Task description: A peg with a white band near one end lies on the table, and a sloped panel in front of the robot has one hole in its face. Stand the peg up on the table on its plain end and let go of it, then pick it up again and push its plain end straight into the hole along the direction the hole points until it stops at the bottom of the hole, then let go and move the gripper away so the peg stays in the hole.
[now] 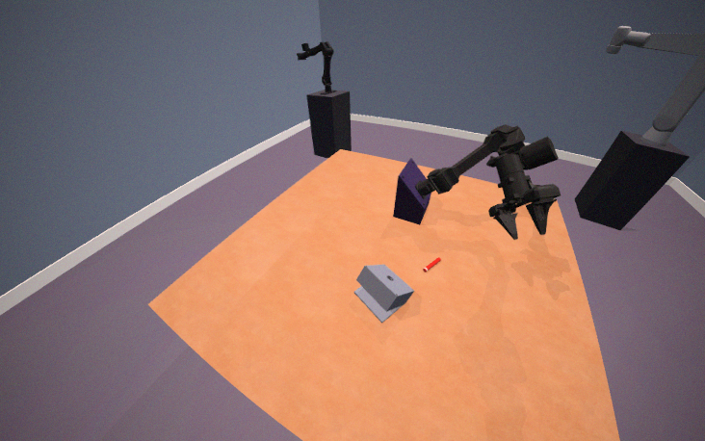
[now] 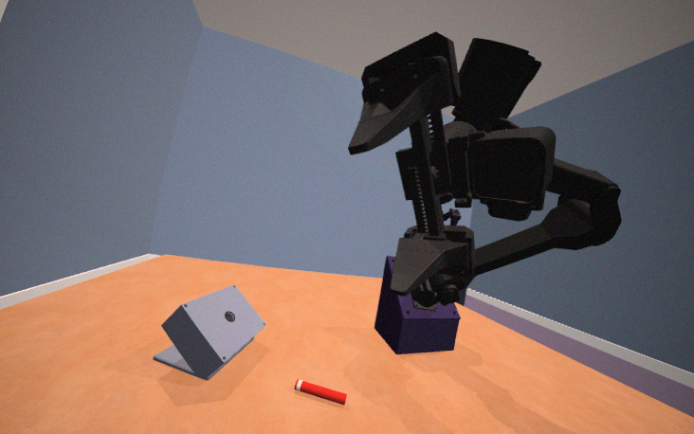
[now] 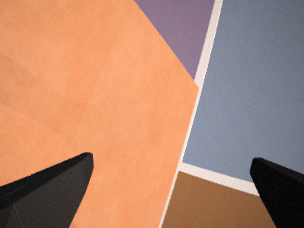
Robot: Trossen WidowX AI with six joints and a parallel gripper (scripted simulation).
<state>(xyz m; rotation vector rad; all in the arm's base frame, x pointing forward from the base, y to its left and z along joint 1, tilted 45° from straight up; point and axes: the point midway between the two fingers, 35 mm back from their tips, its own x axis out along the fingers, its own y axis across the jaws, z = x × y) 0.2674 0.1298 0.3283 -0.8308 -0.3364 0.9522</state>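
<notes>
The red peg lies 26 cm below my gripper tip, 20 cm to the right of it and 1 cm behind it. Round my gripper tip: grey sloped panel 29 cm to the right, 22 cm below, 16 cm ahead.
</notes>
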